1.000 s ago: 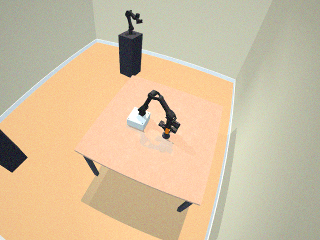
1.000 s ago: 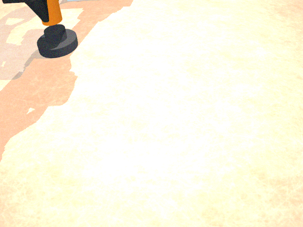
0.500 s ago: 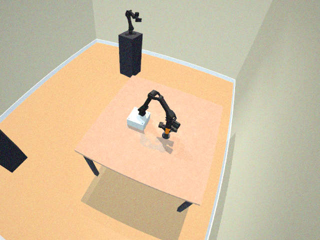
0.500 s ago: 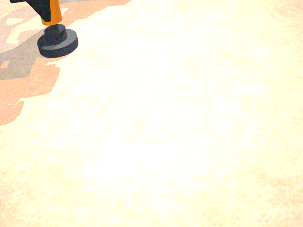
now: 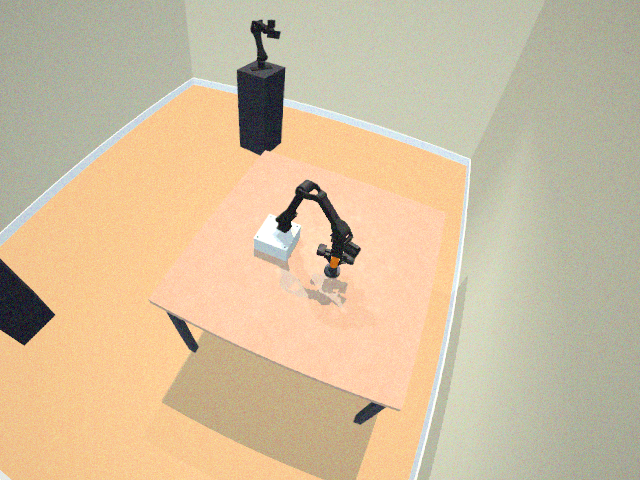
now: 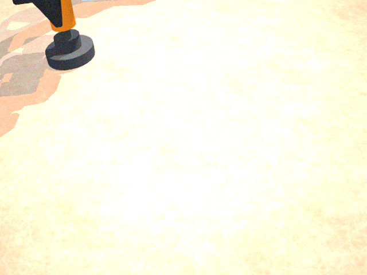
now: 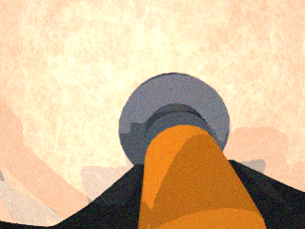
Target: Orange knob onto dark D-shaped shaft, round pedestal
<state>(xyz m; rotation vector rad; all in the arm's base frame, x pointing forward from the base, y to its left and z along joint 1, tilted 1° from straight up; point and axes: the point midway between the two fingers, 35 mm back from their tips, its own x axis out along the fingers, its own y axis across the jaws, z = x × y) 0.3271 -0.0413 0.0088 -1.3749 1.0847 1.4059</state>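
My gripper tip is now 20 mm below the orange knob. Round my gripper tip: round pedestal (40 mm below).
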